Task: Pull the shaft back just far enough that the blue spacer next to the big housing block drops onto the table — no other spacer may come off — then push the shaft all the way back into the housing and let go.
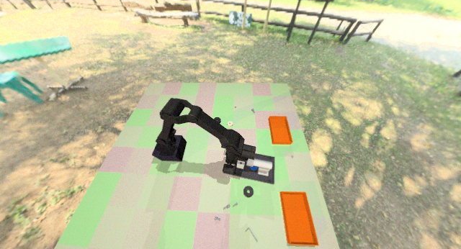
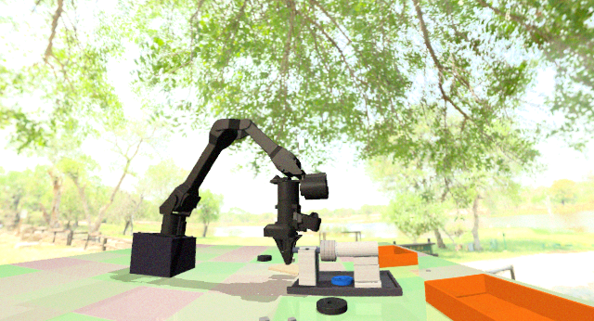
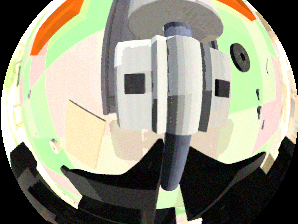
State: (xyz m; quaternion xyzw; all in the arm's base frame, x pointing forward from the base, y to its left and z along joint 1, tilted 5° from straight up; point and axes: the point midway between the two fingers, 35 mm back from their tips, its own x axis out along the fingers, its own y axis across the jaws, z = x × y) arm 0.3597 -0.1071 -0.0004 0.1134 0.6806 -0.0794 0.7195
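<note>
The shaft lies 60 mm ahead of my gripper tip, 20 mm to the right of it and 30 mm above it. Also, from my gripper tip: pale ring: 270 mm to the left, 40 mm below; then blue spacer: 120 mm ahead, 30 mm to the right, 40 mm below.
</note>
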